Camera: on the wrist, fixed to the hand. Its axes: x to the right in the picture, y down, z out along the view.
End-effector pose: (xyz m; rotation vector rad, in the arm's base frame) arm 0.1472 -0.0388 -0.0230 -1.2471 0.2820 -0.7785
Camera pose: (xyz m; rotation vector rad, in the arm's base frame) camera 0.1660 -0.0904 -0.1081 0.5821 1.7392 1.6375
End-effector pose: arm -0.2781 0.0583 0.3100 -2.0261 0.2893 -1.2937
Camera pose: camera -0.2970 -0.0395 0.2915 0.5363 1.9626 0.5324
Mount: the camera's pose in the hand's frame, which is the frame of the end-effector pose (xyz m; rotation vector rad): 0.0296 0.0800 -0.0547 -0.1148 -0.5239 -3.0594
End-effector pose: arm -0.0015 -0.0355 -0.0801 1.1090 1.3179 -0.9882
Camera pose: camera 0.0657 0.0369 -0.1028 1.6799 -1.0508 1.6108
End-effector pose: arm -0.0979 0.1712 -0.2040 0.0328 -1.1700 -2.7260
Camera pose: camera -0.1101 0.0729 -0.1827 -0.4643 -0.0465 0.2401
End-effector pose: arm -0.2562 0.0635 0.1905 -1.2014 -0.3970 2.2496
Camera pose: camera -0.2505 0.0169 0.1007 0.5787 -1.1218 -0.4041
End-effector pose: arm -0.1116 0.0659 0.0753 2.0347 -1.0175 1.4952
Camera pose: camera -0.2023 0.0431 0.1144 1.1035 1.5939 -0.8041
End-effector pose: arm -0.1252 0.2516 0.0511 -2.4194 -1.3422 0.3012
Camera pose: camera -0.0285 0.2267 0.0682 -1.4528 2.7735 0.1472
